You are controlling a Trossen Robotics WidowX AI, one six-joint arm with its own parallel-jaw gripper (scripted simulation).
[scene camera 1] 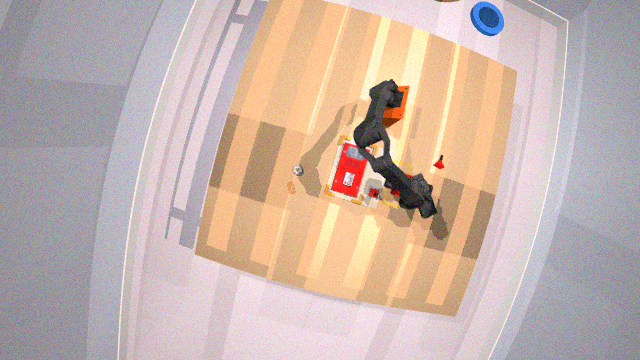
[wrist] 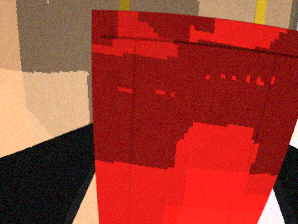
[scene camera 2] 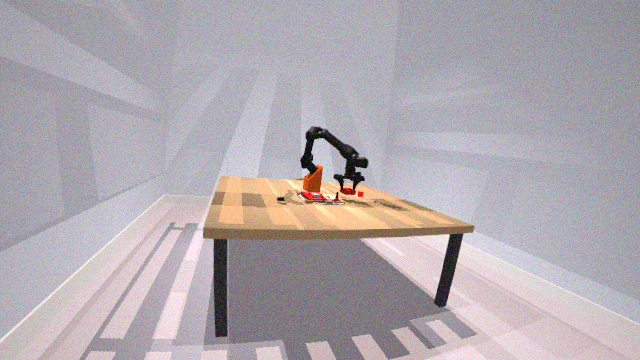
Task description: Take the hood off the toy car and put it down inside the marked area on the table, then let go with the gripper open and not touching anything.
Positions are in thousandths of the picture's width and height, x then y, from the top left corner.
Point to a hood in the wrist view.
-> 629,498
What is the gripper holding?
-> A hood.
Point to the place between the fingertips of the gripper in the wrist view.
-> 629,636
